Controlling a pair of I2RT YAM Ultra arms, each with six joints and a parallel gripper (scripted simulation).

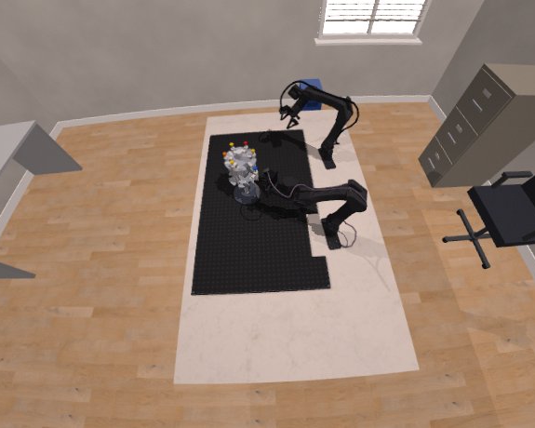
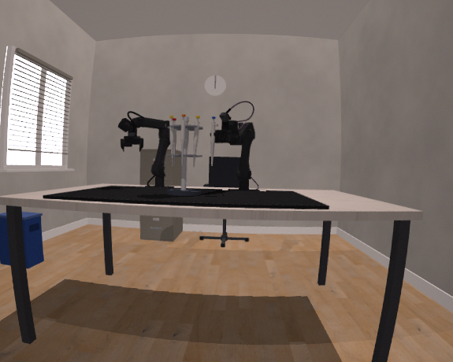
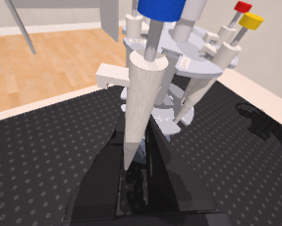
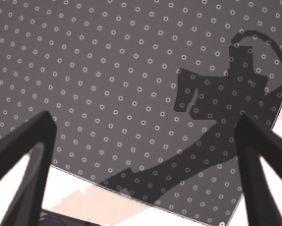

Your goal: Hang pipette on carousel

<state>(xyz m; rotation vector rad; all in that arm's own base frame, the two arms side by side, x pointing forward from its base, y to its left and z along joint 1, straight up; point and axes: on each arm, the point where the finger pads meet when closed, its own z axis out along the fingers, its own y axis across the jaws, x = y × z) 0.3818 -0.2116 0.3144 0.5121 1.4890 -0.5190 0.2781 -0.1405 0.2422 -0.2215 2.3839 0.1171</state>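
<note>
Right now my left hand is 3 cm above the hand pipette, 1 cm to the right of it and 1 cm short of it.
</note>
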